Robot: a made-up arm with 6 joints. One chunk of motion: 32 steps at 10 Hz.
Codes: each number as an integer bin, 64 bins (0 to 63) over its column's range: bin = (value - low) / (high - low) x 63, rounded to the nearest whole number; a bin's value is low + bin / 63 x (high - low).
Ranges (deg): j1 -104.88..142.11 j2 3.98..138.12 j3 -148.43..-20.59 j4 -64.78..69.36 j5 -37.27..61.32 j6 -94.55..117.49
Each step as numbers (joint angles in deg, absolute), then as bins.
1 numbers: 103.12 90.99 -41.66 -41.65 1.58 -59.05
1 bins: 53 41 53 11 25 11
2 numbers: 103.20 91.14 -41.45 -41.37 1.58 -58.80
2 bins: 53 41 53 11 25 11
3 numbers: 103.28 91.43 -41.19 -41.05 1.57 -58.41
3 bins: 53 41 53 11 25 11
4 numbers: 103.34 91.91 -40.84 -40.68 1.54 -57.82
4 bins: 53 41 53 11 25 11
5 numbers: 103.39 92.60 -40.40 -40.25 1.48 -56.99
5 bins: 53 42 53 12 25 11
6 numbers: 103.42 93.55 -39.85 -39.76 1.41 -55.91
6 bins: 53 42 54 12 25 11
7 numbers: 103.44 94.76 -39.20 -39.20 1.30 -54.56
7 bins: 53 43 54 12 25 12
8 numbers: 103.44 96.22 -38.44 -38.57 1.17 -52.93
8 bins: 53 43 54 12 25 12
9 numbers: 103.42 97.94 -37.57 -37.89 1.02 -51.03
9 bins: 53 44 55 13 24 13
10 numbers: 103.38 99.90 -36.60 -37.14 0.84 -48.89
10 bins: 53 45 55 13 24 14
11 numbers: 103.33 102.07 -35.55 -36.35 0.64 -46.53
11 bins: 53 46 56 13 24 14
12 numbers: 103.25 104.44 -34.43 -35.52 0.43 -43.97
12 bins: 53 47 56 14 24 15
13 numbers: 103.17 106.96 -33.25 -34.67 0.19 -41.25
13 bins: 53 48 57 14 24 16
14 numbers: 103.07 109.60 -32.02 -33.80 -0.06 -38.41
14 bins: 53 50 57 15 24 17
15 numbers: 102.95 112.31 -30.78 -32.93 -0.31 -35.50
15 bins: 53 51 58 15 24 18
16 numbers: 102.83 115.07 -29.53 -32.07 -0.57 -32.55
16 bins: 53 52 59 15 23 18
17 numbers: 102.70 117.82 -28.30 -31.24 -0.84 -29.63
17 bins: 53 53 59 16 23 19
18 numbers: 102.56 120.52 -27.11 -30.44 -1.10 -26.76
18 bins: 53 55 60 16 23 20
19 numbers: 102.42 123.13 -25.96 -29.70 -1.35 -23.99
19 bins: 53 56 60 16 23 21
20 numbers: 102.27 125.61 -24.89 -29.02 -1.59 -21.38
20 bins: 53 57 61 17 23 22
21 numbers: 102.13 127.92 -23.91 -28.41 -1.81 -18.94
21 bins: 53 58 61 17 23 22
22 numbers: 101.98 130.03 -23.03 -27.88 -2.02 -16.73
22 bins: 53 59 62 17 23 23
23 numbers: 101.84 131.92 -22.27 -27.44 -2.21 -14.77
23 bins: 53 60 62 18 22 24
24 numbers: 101.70 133.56 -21.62 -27.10 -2.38 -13.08
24 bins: 53 61 62 18 22 24
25 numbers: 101.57 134.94 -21.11 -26.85 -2.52 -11.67
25 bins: 53 62 63 18 22 25
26 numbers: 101.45 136.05 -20.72 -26.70 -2.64 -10.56
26 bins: 53 62 63 18 22 25
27 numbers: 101.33 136.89 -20.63 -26.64 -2.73 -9.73
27 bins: 53 62 63 18 22 25
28 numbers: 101.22 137.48 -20.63 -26.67 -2.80 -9.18
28 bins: 53 63 63 18 22 25
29 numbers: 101.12 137.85 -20.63 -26.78 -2.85 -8.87
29 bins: 53 63 63 18 22 25
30 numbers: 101.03 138.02 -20.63 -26.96 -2.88 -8.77
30 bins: 53 63 63 18 22 25
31 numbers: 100.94 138.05 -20.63 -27.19 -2.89 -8.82
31 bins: 52 63 63 18 22 25
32 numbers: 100.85 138.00 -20.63 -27.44 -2.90 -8.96
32 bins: 52 63 63 18 22 25
